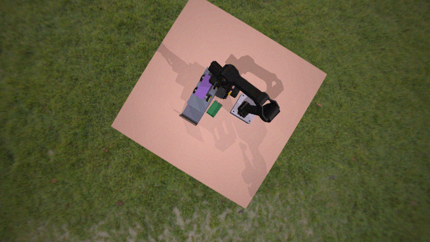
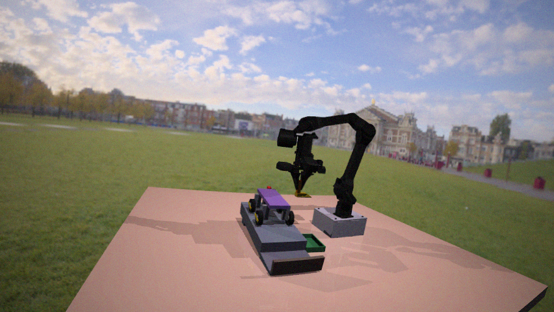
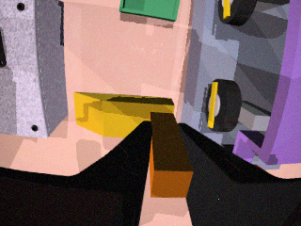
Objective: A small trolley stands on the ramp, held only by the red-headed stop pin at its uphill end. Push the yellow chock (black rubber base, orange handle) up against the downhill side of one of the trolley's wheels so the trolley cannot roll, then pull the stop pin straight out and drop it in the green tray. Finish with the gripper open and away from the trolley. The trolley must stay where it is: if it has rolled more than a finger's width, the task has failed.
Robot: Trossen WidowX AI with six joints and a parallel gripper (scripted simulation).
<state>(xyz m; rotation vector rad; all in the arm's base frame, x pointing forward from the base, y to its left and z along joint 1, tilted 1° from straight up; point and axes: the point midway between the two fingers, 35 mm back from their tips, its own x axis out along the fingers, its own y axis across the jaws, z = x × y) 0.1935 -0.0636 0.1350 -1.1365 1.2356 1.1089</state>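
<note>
Right now my gripper tip is 9 cm short of the red-headed stop pin, 8 cm to the left of it and 4 cm above it. Also, from my gripper tip: green tray 1 cm ahead, 13 cm to the left, 18 cm below; then grey ramp 12 cm ahead, 3 cm to the left, 13 cm below; then purple-topped trolley 12 cm ahead, 3 cm to the left, 6 cm below.
</note>
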